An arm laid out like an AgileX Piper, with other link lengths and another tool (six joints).
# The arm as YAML. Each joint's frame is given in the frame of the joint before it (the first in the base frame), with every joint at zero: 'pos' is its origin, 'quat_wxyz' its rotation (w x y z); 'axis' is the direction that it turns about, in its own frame. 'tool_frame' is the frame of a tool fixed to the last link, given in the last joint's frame.
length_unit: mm
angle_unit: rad
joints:
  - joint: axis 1
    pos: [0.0, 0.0, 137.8]
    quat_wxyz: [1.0, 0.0, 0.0, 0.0]
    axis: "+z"
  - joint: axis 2
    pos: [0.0, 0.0, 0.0]
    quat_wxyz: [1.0, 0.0, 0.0, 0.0]
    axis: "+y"
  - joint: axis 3
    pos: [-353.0, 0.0, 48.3]
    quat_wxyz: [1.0, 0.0, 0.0, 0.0]
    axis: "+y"
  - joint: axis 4
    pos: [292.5, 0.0, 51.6]
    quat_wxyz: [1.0, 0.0, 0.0, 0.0]
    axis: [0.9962, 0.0, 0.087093]
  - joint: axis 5
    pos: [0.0, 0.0, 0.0]
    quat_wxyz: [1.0, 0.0, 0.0, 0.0]
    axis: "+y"
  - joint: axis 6
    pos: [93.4, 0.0, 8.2]
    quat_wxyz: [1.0, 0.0, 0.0, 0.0]
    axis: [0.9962, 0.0, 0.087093]
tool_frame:
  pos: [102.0, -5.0, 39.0]
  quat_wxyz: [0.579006, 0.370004, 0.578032, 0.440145]
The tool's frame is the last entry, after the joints.
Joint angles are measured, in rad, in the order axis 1, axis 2, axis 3, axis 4, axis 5, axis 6. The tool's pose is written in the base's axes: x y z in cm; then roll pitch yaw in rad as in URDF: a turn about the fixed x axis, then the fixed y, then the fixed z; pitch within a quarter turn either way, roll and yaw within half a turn. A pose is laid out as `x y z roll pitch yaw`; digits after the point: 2 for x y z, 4 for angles.
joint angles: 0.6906 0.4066 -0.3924 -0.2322 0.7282 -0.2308
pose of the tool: 14.13 8.65 27.46 2.4578 0.5955 2.7454
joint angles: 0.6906 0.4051 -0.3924 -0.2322 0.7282 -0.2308
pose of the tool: 14.11 8.64 27.49 2.4562 0.5962 2.7445
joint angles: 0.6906 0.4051 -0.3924 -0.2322 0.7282 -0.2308
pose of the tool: 14.11 8.64 27.49 2.4562 0.5962 2.7445
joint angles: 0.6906 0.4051 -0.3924 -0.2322 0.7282 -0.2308
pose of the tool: 14.11 8.64 27.49 2.4562 0.5962 2.7445
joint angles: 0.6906 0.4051 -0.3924 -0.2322 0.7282 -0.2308
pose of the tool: 14.11 8.64 27.49 2.4562 0.5962 2.7445
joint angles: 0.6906 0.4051 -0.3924 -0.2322 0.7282 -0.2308
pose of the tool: 14.11 8.64 27.49 2.4562 0.5962 2.7445
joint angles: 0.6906 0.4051 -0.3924 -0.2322 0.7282 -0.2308
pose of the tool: 14.11 8.64 27.49 2.4562 0.5962 2.7445
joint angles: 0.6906 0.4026 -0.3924 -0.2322 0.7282 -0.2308
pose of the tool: 14.08 8.62 27.53 2.4535 0.5973 2.7430
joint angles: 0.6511 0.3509 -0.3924 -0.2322 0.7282 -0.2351
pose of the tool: 13.82 7.62 28.35 2.3998 0.6235 2.6752
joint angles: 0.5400 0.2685 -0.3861 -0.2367 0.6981 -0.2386
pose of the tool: 13.66 5.58 29.85 2.2842 0.6743 2.5020
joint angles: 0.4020 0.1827 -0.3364 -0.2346 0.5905 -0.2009
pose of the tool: 13.57 3.73 30.77 2.0932 0.6934 2.2533
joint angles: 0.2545 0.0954 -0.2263 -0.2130 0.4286 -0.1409
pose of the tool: 13.56 2.25 29.84 1.8959 0.6572 2.0062
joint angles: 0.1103 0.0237 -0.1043 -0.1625 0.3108 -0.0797
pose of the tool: 13.66 0.73 27.19 1.7914 0.5642 1.8229
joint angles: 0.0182 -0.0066 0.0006 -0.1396 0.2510 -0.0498
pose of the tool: 13.99 -0.37 23.64 1.7990 0.5116 1.7422
